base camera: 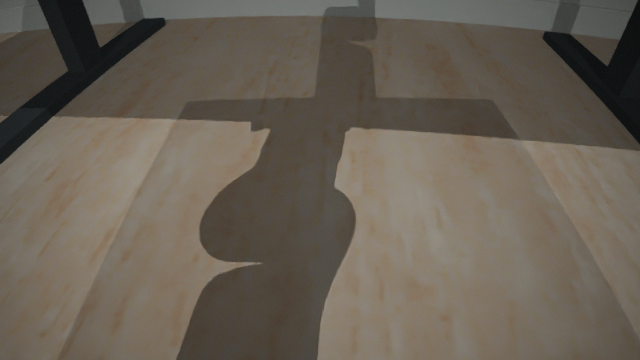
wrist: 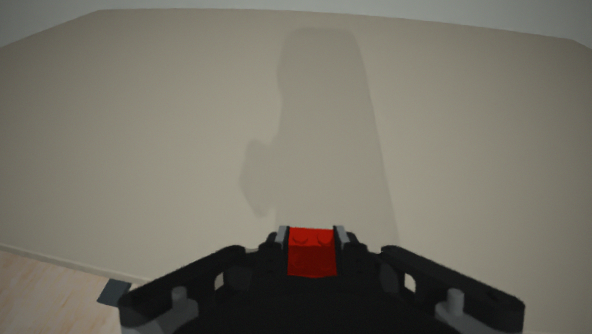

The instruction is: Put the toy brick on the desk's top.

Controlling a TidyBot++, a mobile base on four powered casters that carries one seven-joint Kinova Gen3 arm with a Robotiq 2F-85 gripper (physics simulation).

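Places are measured from the arm's base along level axes (x right, y ahead, z up), in centimetres.
Pixels of known places: gripper, fingertip midpoint: (wrist: 311, 238).
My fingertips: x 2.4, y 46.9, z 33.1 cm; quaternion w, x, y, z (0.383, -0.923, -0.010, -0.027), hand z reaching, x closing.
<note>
Behind a point stands the place of what it marks.
The red toy brick (wrist: 312, 254) {y 45.2, x 2.4, z 34.3 cm} is held between the fingertips at the bottom middle of the wrist view, with two studs showing. My gripper (wrist: 311, 238) {y 46.9, x 2.4, z 33.2 cm} is shut on it. The desk's beige top (wrist: 150, 135) {y 59.1, x -15.8, z 32.3 cm} fills most of the wrist view beyond the gripper, with the arm's shadow across its middle. The brick shows in front of the desk top; its height above the surface is hard to tell. In the base camera view the desk's dark legs (base camera: 75, 37) {y 84.8, x -57.2, z -28.9 cm} (base camera: 625, 55) {y 74.0, x 61.7, z -29.4 cm} stand at left and right; the gripper and brick do not show there.
A wooden floor (base camera: 450, 225) {y 39.2, x 15.6, z -39.6 cm} (wrist: 45, 295) {y 53.9, x -90.2, z -39.6 cm} lies under and in front of the desk, with the robot's shadow on it. Dark foot bars (base camera: 95, 75) {y 84.5, x -55.7, z -38.6 cm} (base camera: 585, 65) run along the floor on both sides. A pale wall (base camera: 250, 9) {y 125.4, x -23.8, z -37.4 cm} (wrist: 300, 4) {y 124.5, x 0.8, z 33.1 cm} stands behind the desk.
</note>
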